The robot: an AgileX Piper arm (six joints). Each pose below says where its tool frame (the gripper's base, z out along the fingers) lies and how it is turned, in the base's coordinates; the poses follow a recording.
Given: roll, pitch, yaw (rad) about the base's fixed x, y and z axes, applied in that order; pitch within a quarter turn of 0, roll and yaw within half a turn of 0; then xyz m.
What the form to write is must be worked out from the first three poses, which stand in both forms.
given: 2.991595 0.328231 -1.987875 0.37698 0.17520 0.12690
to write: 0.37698 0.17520 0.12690 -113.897 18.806 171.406
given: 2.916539 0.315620 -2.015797 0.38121 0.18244 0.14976
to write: 0.38121 0.18244 0.14976 -115.497 18.084 167.105
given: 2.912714 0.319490 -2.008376 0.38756 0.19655 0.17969
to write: 0.38756 0.19655 0.17969 -115.071 18.305 166.886
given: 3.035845 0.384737 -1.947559 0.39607 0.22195 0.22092
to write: 0.39607 0.22195 0.22092 -111.587 22.044 173.941
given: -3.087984 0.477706 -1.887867 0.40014 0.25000 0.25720
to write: 0.40014 0.25000 0.25720 -108.167 27.371 -176.928
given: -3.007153 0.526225 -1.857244 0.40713 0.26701 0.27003
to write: 0.40713 0.26701 0.27003 -106.412 30.150 -172.297
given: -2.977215 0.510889 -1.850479 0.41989 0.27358 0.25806
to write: 0.41989 0.27358 0.25806 -106.025 29.272 -170.582
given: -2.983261 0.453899 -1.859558 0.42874 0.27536 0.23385
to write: 0.42874 0.27536 0.23385 -106.545 26.006 -170.928
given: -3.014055 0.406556 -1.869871 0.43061 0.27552 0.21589
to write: 0.43061 0.27552 0.21589 -107.136 23.294 -172.693
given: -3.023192 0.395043 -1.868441 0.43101 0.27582 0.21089
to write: 0.43101 0.27582 0.21089 -107.054 22.634 -173.216
